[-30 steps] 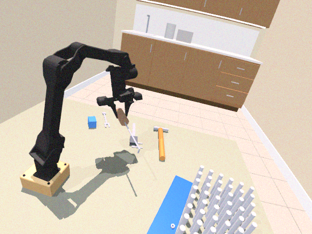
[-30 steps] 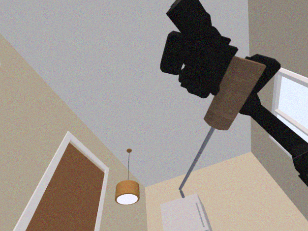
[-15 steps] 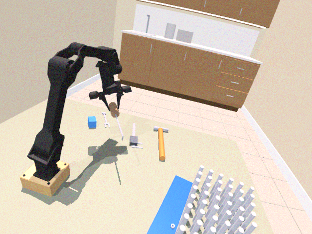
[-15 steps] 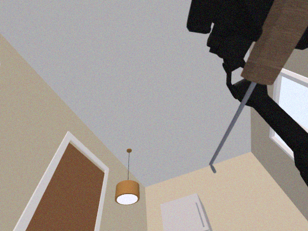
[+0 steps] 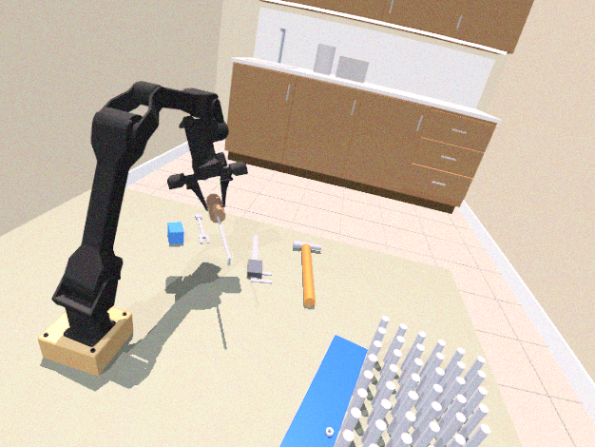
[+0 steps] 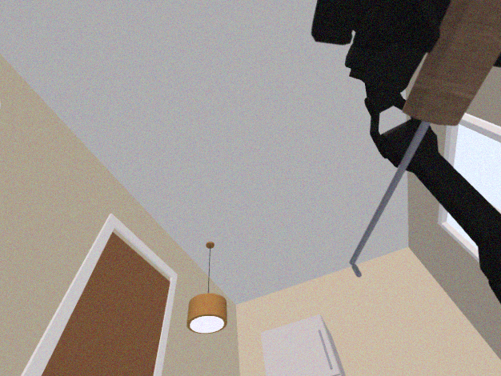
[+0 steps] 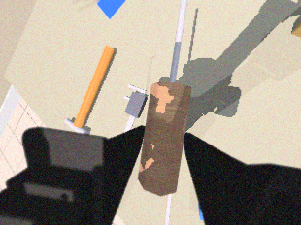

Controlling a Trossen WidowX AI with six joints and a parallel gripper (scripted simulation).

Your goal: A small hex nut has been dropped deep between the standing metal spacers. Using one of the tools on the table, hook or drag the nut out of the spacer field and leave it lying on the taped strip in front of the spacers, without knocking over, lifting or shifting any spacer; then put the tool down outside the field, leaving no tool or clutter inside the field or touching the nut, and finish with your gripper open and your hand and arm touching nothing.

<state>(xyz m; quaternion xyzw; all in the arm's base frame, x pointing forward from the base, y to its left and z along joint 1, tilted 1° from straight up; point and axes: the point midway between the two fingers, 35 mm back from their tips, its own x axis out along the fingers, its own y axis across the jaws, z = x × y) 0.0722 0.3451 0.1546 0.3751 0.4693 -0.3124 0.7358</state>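
Right now my gripper tip is 6 cm short of the wooden-handled hook tool and 9 cm to the left of it. The rest, counted from my gripper tip: hex nut: 38 cm ahead, 34 cm to the right, 18 cm below; then blue taped strip: 37 cm ahead, 29 cm to the right, 18 cm below; then small wrench: 12 cm behind, 17 cm to the left, 18 cm below.
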